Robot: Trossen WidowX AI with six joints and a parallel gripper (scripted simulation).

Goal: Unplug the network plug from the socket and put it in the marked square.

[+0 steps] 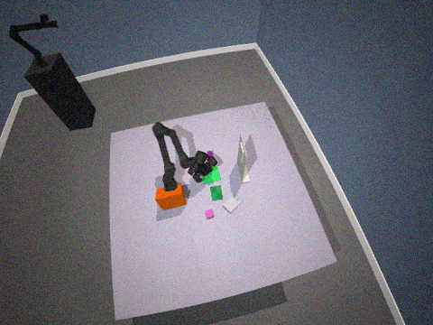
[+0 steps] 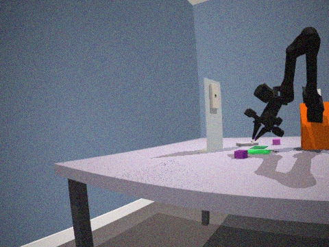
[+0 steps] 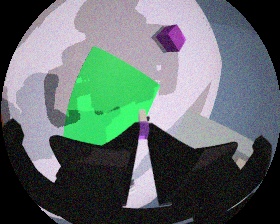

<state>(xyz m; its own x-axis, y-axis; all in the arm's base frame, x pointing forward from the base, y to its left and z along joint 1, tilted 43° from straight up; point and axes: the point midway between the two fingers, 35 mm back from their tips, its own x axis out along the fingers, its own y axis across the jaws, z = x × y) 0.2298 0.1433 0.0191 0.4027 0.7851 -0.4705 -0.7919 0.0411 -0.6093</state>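
Right now the green marked square is 5 cm below my gripper tip and 1 cm behind it. Round my gripper tip: upright white panel 20 cm ahead, 10 cm above, 1 cm to the right; then purple plug right at my gripper tip.
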